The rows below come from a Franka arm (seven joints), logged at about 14 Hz.
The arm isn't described. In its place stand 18 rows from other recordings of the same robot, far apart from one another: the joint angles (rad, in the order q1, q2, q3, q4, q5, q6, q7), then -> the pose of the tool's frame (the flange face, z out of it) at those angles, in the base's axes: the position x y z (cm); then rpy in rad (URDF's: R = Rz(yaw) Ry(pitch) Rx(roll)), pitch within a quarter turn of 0, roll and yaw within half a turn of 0.
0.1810 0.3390 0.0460 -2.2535 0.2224 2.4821 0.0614 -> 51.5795 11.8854 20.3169 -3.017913 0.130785 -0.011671
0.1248 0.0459 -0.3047 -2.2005 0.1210 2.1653 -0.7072 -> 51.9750 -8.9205 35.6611 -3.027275 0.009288 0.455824
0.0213 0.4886 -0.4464 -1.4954 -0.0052 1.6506 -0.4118 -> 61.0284 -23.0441 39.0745 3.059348 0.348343 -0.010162
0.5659 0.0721 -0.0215 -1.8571 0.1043 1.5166 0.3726 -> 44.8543 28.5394 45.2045 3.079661 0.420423 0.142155
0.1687 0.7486 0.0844 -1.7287 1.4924 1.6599 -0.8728 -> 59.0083 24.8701 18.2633 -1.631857 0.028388 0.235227
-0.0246 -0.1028 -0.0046 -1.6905 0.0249 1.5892 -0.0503 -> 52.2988 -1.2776 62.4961 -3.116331 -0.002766 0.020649
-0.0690 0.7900 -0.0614 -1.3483 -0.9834 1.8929 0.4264 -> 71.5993 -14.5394 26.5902 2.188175 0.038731 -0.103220
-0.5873 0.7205 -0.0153 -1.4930 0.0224 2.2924 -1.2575 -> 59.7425 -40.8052 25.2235 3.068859 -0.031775 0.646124
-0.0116 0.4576 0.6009 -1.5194 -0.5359 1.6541 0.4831 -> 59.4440 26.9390 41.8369 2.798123 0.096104 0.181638
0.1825 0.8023 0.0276 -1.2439 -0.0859 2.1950 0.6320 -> 75.1597 15.1278 29.8356 -3.099550 -0.152979 -0.390010
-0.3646 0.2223 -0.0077 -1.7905 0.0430 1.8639 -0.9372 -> 56.3645 -21.6285 41.4542 -2.999144 0.058043 0.553609
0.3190 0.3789 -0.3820 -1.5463 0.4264 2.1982 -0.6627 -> 69.4311 0.8229 47.7789 -3.101191 -0.387701 0.438653
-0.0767 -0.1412 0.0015 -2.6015 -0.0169 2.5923 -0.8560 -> 44.3216 -3.3078 31.6659 3.034608 -0.078100 0.798814
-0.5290 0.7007 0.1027 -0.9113 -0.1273 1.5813 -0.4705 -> 65.4480 -34.2257 47.9882 3.099840 0.052670 0.023069
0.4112 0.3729 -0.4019 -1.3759 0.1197 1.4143 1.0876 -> 62.6692 5.9229 49.4814 2.858001 0.118241 -1.091928
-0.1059 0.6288 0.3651 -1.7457 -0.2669 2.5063 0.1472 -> 66.6081 15.0922 25.0303 -3.096290 -0.180498 0.225953
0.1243 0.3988 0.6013 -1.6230 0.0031 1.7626 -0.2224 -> 50.0907 38.9097 41.2104 -2.877451 0.135681 0.949366
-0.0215 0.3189 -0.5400 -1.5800 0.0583 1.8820 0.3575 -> 57.0583 -30.8380 47.8515 3.052067 -0.063345 -0.908619
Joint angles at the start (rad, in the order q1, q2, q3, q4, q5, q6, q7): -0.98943 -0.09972 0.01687 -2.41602 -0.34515 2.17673 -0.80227
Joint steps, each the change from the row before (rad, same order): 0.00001 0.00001 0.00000 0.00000 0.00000 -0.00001 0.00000; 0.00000 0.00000 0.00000 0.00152 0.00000 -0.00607 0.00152; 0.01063 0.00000 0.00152 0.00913 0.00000 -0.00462 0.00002; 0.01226 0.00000 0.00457 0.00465 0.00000 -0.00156 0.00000; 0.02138 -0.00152 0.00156 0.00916 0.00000 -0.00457 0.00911; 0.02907 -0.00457 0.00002 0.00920 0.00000 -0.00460 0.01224; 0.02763 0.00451 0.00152 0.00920 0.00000 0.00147 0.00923; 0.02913 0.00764 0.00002 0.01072 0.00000 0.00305 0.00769; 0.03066 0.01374 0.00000 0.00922 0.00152 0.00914 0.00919
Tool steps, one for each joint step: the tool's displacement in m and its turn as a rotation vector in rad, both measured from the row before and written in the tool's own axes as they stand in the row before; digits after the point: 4 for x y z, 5 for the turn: 0.0000 0.0000 0.0000 0.00001 -0.00001 -0.00001; -0.0004 0.0000 -0.0001 0.00313 -0.00344 0.00194; 0.0046 -0.0005 -0.0051 -0.00773 0.00206 -0.00899; 0.0065 -0.0027 -0.0041 -0.00782 0.00194 -0.01468; 0.0085 -0.0031 -0.0073 -0.01215 0.00373 -0.00974; 0.0104 -0.0047 -0.0095 -0.01620 0.00620 -0.01162; 0.0122 -0.0046 -0.0060 -0.01306 0.00606 -0.01728; 0.0129 -0.0043 -0.0054 -0.01261 0.00676 -0.01933; 0.0149 -0.0051 -0.0027 -0.01006 0.00832 -0.02061
